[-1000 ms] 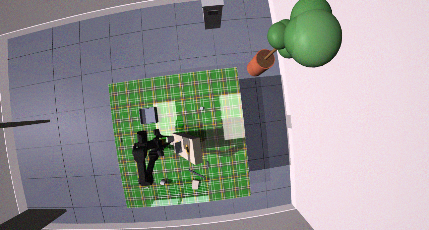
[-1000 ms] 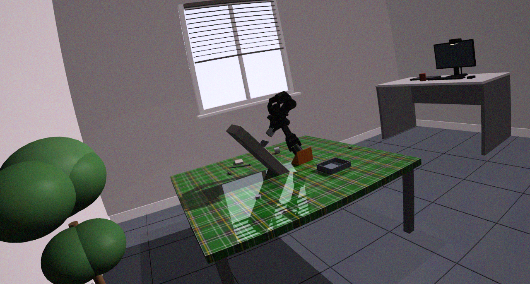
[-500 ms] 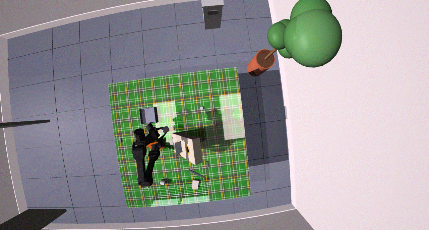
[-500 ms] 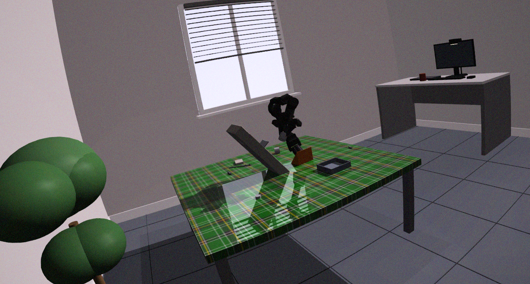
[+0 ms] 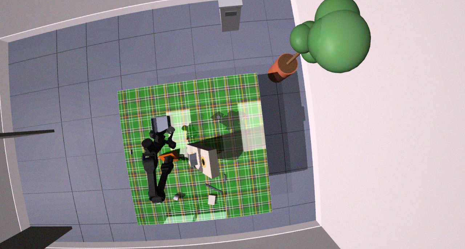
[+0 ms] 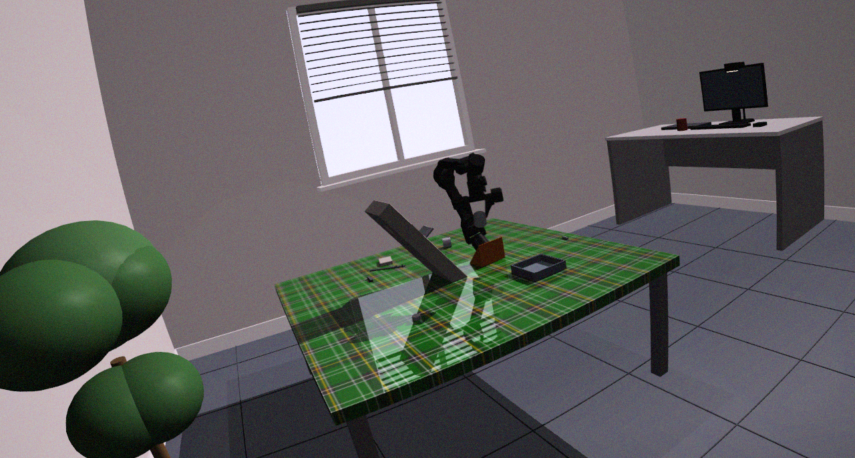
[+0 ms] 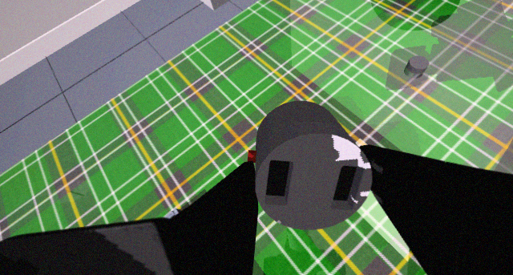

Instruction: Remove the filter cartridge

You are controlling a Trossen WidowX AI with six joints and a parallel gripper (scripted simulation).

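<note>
Now: gripper tip 24 cm above the grey tray, 18 cm past it and 8 cm to the right of it. From my gripper tip the other things lie so: round filter cartridge right at my gripper tip.
</note>
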